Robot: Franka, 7 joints.
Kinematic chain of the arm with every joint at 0, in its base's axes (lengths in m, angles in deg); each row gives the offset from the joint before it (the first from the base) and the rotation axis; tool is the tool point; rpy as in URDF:
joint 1: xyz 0 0 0.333 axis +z
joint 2: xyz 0 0 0 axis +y
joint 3: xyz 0 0 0.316 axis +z
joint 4: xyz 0.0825 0 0 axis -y
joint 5: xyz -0.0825 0 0.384 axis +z
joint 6: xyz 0 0 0 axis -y
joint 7: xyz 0.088 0 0 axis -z
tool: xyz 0 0 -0.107 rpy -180 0 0
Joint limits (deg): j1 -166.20..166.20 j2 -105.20..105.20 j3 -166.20..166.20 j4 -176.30..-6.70 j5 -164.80..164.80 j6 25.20..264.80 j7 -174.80..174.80
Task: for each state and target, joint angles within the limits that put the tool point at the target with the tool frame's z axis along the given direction. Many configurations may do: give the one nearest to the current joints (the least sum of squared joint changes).
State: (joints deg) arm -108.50 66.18 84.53 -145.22 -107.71 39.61 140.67
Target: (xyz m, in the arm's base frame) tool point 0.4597 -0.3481 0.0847 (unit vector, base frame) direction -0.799 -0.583 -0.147
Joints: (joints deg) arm -76.13 85.19 66.73 -95.80 -118.16 36.55 140.67
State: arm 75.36 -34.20 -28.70 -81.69 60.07 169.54 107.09
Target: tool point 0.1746 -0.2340 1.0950 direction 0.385 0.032 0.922
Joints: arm 77.28 -37.92 -22.28 -51.98 58.67 186.15 107.09
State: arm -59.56 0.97 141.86 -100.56 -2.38 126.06 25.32
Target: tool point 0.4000 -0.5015 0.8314 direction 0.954 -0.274 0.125
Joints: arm -102.57 41.95 93.37 -67.62 -4.35 165.22 25.32
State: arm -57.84 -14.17 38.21 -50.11 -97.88 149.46 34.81
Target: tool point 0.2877 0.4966 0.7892 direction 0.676 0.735 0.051
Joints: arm -19.98 -2.00 70.67 -86.72 -71.57 176.44 34.81
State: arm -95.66 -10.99 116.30 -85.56 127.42 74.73 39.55
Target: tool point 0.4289 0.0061 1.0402 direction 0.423 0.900 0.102
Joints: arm -142.95 -17.65 96.37 -37.21 121.12 93.76 39.55
